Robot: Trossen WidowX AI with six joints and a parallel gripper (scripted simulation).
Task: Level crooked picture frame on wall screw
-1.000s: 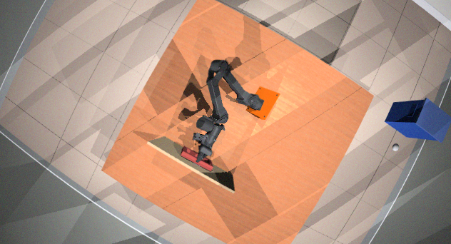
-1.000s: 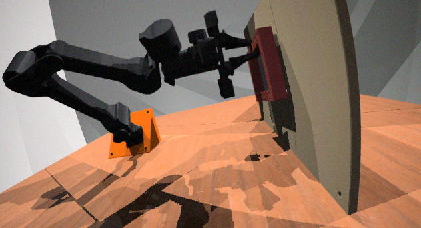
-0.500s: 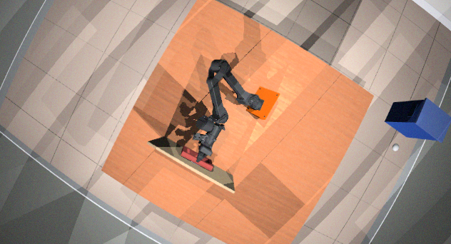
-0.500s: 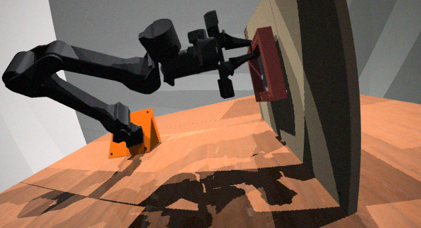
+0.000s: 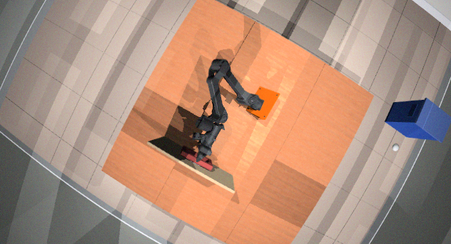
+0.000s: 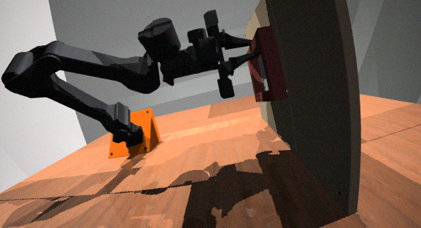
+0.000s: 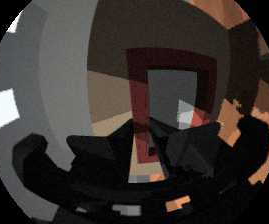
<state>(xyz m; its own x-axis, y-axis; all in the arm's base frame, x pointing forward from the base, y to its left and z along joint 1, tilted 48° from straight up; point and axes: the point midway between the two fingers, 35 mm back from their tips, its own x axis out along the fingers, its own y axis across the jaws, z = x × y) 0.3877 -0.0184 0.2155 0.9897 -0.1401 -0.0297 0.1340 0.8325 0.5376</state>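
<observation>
The dark red picture frame lies 50 mm below my gripper tip and 10 mm to the right of it. Round my gripper tip: upright wall panel (70 mm below, 20 mm ahead, 10 mm to the right).
</observation>
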